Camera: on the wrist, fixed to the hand. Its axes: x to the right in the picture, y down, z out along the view.
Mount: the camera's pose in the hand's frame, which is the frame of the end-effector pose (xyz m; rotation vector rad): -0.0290 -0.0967 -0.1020 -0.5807 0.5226 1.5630
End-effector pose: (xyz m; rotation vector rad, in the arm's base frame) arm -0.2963 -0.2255 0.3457 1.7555 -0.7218 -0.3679
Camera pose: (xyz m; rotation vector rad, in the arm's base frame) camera -0.2317 -0.1142 0.2821 0.3524 -1.1869 0.8404
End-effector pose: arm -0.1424 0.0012 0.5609 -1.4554 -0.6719 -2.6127
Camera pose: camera -0.2337 0.0424 0.4581 -0.6406 0.9767 -1.6303
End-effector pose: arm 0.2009 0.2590 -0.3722 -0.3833 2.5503 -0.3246
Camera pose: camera 0.1892 0.1941 -0.2447 1.6208 2.4996 0.9878
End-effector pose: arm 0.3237 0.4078 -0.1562 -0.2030 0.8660 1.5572
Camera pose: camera 0.3822 0.3155 -0.2493 0.3195 -0.7746 -2.6641
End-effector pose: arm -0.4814 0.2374 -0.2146 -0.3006 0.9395 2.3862
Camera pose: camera -0.4020 0.2141 -0.3318 0.2520 -0.3286 -1.9560
